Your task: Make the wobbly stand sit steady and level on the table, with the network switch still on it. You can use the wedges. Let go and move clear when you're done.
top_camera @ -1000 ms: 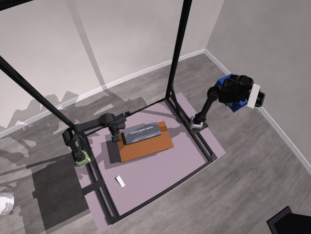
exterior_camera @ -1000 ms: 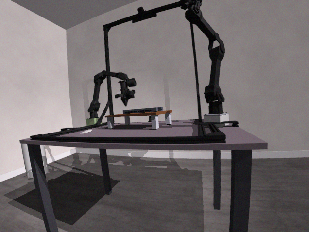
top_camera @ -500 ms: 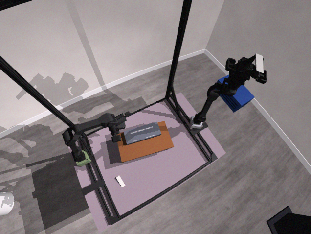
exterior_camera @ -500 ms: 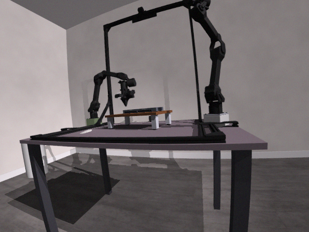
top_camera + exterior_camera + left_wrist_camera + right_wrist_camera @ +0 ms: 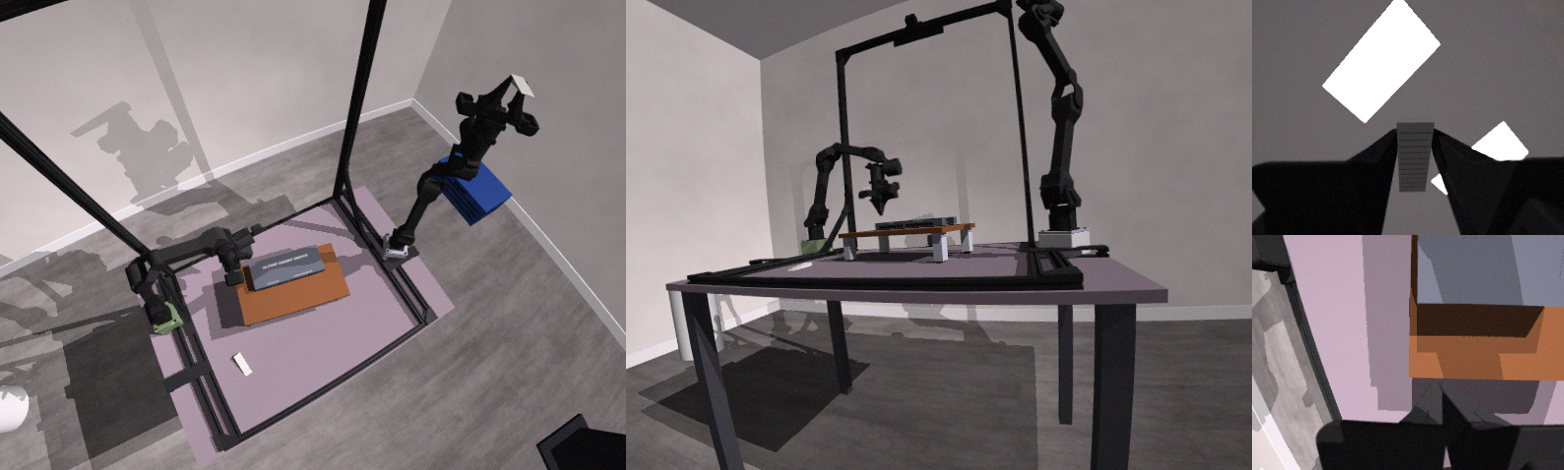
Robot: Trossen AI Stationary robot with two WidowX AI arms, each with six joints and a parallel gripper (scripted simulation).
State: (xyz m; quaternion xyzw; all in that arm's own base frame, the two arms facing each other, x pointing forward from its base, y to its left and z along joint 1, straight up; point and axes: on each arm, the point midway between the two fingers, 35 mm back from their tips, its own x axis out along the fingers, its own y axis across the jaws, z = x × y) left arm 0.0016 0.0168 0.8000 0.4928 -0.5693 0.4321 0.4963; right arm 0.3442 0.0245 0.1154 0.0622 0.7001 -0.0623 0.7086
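Now: the white wedge 30 mm above my left hand, 20 mm ahead of it and 10 mm to the right of it. The rest, counted from my left hand: stand: 820 mm below, 500 mm to the right, 10 mm ahead; then grey network switch: 750 mm below, 500 mm to the right, 50 mm behind.
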